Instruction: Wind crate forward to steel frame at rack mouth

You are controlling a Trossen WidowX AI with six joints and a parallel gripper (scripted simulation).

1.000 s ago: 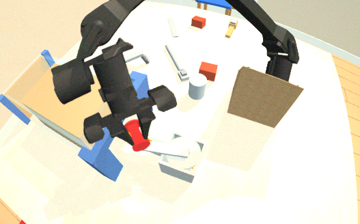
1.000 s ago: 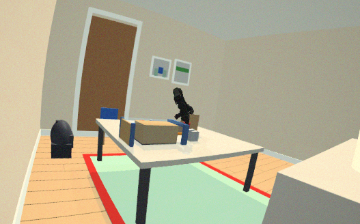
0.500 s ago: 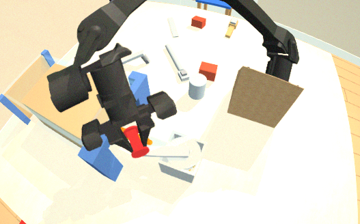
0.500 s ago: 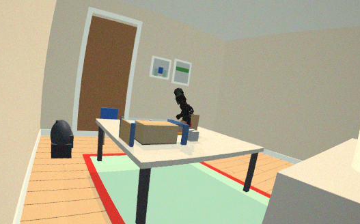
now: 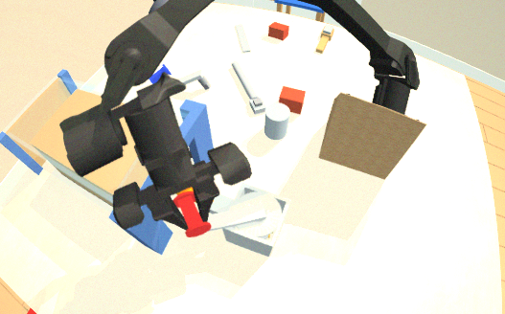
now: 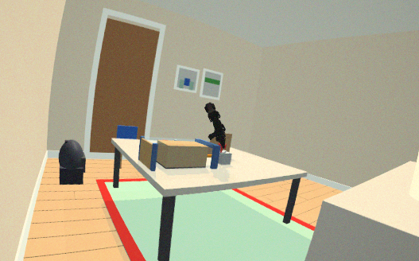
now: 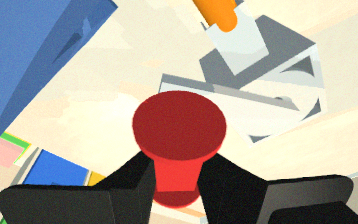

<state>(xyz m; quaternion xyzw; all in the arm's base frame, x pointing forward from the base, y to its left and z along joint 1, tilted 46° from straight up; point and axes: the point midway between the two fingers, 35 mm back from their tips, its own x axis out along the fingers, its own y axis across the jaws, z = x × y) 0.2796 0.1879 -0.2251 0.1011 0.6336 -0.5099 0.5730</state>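
Right now the winch handle is 30 mm to the right of my gripper tip, 30 mm below it and 20 mm behind it. The rest, counted from my gripper tip: grey winch 100 mm below, 90 mm behind, 70 mm to the right; then blue steel frame 90 mm ahead, 80 mm to the right, 30 mm below; then red spool-shaped grip 10 mm to the right, 10 mm ahead.
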